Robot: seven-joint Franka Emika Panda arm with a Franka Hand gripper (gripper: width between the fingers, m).
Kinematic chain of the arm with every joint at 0, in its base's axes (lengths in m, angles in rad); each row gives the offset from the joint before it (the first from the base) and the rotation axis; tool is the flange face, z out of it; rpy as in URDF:
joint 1: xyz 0 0 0.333 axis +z
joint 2: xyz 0 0 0 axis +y
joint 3: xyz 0 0 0.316 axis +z
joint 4: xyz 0.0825 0 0 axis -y
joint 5: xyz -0.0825 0 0.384 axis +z
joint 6: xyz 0 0 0 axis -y
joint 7: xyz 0.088 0 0 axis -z
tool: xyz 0 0 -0.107 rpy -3.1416 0 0
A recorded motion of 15 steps. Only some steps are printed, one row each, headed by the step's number.
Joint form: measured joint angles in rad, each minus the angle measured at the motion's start. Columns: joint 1, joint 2, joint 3, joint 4, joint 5, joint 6, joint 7.
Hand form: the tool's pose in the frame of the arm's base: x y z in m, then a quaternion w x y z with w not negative. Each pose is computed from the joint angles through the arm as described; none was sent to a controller.
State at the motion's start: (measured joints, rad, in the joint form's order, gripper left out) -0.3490 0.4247 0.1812 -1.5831 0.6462 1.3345 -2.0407
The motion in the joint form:
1: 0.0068 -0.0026 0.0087 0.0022 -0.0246 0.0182 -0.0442
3: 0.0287 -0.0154 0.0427 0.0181 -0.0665 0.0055 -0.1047
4: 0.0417 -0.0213 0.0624 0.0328 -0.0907 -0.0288 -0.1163
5: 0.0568 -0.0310 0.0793 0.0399 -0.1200 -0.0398 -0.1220
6: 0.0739 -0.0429 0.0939 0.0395 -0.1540 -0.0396 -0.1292
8: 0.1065 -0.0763 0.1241 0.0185 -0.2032 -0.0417 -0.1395
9: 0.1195 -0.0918 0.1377 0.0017 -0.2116 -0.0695 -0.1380
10: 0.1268 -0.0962 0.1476 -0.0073 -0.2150 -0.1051 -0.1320
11: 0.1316 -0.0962 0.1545 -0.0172 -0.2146 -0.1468 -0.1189
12: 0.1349 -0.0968 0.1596 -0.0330 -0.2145 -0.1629 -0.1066
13: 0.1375 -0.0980 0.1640 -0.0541 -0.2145 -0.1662 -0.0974
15: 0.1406 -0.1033 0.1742 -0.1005 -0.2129 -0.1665 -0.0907
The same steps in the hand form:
1: 0.6053 -0.0346 0.3935 0.41839 -0.52858 -0.71728 -0.17626
3: 0.6050 -0.0073 0.4068 0.40583 -0.48234 -0.75796 -0.16775
4: 0.6017 0.0094 0.4159 0.40954 -0.45771 -0.77406 -0.15363
5: 0.5991 0.0247 0.4234 0.40421 -0.44111 -0.78917 -0.13874
6: 0.5960 0.0393 0.4288 0.39488 -0.42665 -0.80438 -0.12257
8: 0.5844 0.0706 0.4379 0.38349 -0.39763 -0.82827 -0.09381
9: 0.5738 0.0854 0.4399 0.39423 -0.38216 -0.83214 -0.07794
10: 0.5652 0.0949 0.4393 0.41017 -0.37076 -0.83084 -0.06320
11: 0.5565 0.1015 0.4362 0.43105 -0.36313 -0.82471 -0.04682
12: 0.5504 0.1062 0.4310 0.44361 -0.36136 -0.81938 -0.03537
13: 0.5451 0.1103 0.4240 0.45281 -0.36135 -0.81467 -0.02646
15: 0.5338 0.1179 0.4102 0.46905 -0.35792 -0.80729 -0.01278

